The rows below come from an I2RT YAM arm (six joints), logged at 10 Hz.
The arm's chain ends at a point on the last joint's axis. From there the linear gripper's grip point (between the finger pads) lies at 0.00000 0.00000 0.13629 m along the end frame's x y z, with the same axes.
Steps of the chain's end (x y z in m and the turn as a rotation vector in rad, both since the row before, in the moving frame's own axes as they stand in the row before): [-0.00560 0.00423 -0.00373 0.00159 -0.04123 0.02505]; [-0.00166 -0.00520 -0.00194 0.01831 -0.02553 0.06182]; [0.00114 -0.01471 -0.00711 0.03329 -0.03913 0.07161]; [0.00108 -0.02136 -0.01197 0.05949 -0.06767 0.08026]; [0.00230 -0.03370 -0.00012 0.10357 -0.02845 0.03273]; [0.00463 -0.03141 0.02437 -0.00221 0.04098 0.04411]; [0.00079 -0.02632 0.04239 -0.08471 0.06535 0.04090]
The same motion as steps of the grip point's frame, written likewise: [-0.01121 0.00394 -0.00385 0.00159 -0.04123 0.02505]; [-0.00506 -0.00780 -0.00201 0.01831 -0.02553 0.06182]; [-0.00402 -0.01943 -0.00729 0.03329 -0.03913 0.07161]; [-0.00780 -0.02982 -0.01252 0.05949 -0.06767 0.08026]; [-0.00134 -0.04785 -0.00091 0.10357 -0.02845 0.03273]; [0.01021 -0.03099 0.02426 -0.00221 0.04098 0.04411]; [0.00944 -0.01462 0.04161 -0.08471 0.06535 0.04090]
